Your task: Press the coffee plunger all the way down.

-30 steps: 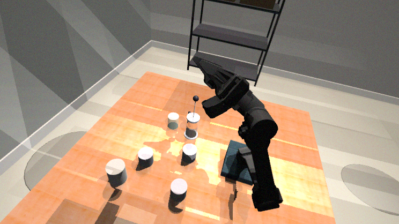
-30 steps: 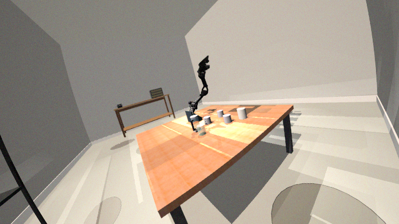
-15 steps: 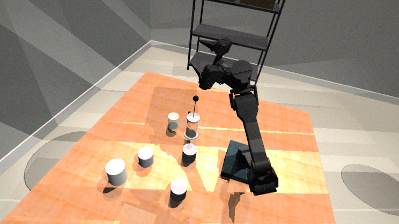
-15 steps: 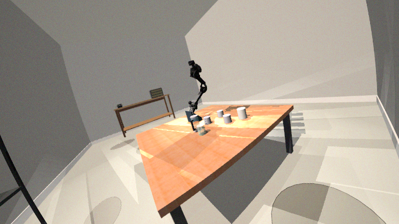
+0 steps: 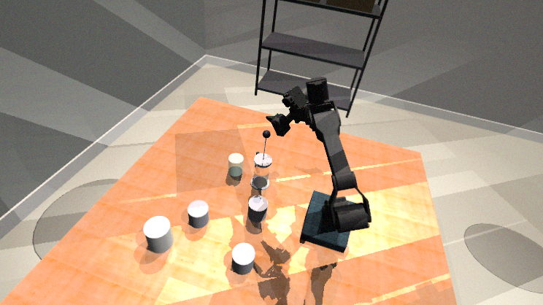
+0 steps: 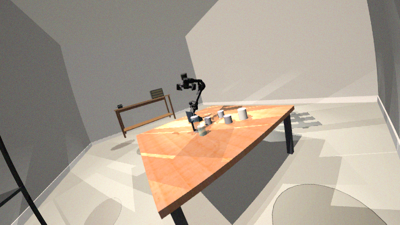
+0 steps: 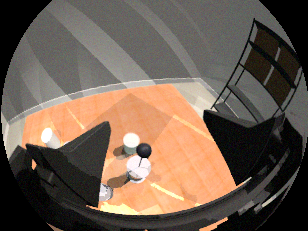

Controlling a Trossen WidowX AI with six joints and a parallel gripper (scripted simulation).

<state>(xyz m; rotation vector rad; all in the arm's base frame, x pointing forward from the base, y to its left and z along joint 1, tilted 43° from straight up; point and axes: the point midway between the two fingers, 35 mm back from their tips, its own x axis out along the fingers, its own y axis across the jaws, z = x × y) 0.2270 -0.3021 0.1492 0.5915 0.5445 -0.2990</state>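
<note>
Right now the coffee press is 3 cm ahead of my gripper tip, 3 cm to the right of it and 26 cm below it.
</note>
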